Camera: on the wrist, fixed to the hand. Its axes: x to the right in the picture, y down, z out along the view.
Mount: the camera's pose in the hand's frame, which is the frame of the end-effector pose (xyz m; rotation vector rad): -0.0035 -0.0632 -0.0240 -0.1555 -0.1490 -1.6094
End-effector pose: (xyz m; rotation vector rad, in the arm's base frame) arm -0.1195 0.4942 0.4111 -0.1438 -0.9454 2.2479
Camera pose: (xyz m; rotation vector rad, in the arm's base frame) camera -0.0737 0.5378 0.4352 0.5459 -0.7913 0.6944
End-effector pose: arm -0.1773 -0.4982 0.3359 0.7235 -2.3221 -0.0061
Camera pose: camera -0.1288 -0.5453 0.3394 2.2721 -1.2275 -0.9300
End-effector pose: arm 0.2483 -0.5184 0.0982 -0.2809 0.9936 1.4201
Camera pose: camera 0.2962 -0.5499 0.0622 -0.8272 0.2587 0.0151
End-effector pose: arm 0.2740 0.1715 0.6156 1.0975 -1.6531 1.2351
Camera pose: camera 0.3369 0.1857 0.6363 1.7822 -0.4556 -0.0482
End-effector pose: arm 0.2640 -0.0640 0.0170 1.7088 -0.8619 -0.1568
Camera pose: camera 0.3030 -0.0384 -0.0321 1.8497 0.6092 -1.3645
